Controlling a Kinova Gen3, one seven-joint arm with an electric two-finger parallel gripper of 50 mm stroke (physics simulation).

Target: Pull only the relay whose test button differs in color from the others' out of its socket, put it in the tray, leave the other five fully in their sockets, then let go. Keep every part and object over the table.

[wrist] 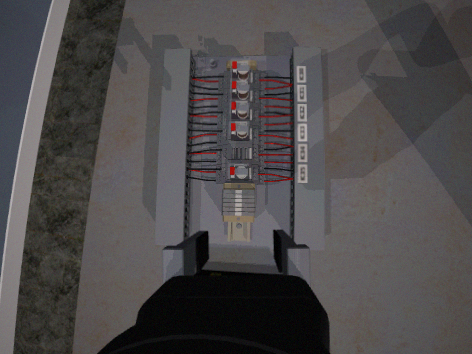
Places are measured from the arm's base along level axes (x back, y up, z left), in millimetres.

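Pixels of known places: gripper, fingertip midpoint: [240,244].
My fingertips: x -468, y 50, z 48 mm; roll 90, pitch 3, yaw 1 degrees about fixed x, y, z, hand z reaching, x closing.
Observation:
Ahead of a thing's pixels: the offset from my fingertips to its top centre. "spot": to the spot under its first point.
Relays with red test buttons stand in a column of sockets: one @(dx -11, dy -125, dz -219 mm) [242,70] at the far end, others @(dx -11, dy -125, dz -189 mm) [242,90] @(dx -11, dy -125, dz -159 mm) [242,110] @(dx -10, dy -125, dz -129 mm) [242,131] below it, and one @(dx -10, dy -125, dz -70 mm) [241,172] at the near end. Each appears seated in its socket. Between the two nearest relays, one socket [241,153] is empty, its slots showing. My gripper [240,244] is open, with nothing between its fingers, in front of the near end of the rail in this view. The tray and a relay with a differently coloured button do not show in the wrist view.
Grey wire ducts @(dx -110, dy -152, dz -113 mm) [173,150] @(spot: dx +95, dy -152, dz -19 mm) [312,210] flank the sockets, with red and black wires running to them. White labels @(spot: dx +80, dy -152, dz -130 mm) [302,132] sit on the right duct. A terminal block @(dx -9, dy -148, dz -30 mm) [239,202] is on the rail @(spot: dx -19, dy -191, dz +22 mm) [232,232]. The table's dark edge strip [60,175] runs along the left.

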